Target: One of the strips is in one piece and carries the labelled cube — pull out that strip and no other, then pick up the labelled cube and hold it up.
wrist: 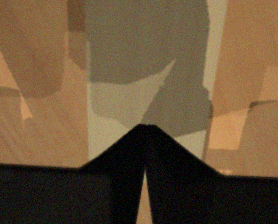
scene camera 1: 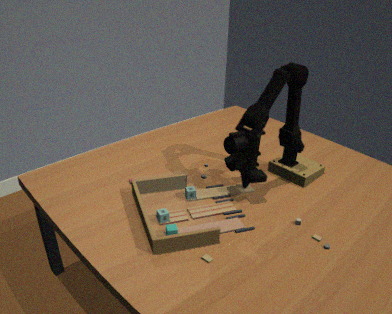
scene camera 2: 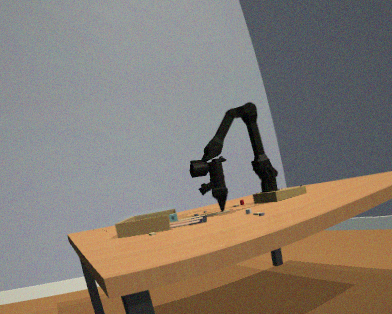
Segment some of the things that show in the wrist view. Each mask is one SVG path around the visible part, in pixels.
My gripper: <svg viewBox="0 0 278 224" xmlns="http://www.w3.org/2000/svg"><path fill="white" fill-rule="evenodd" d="M0 163L0 224L136 224L145 173L152 224L278 224L278 177L220 174L156 125L137 124L103 153L80 168Z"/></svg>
A pale strip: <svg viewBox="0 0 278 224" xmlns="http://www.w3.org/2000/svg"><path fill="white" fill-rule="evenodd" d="M85 0L89 161L103 153L137 124L158 126L201 160L228 0Z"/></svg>
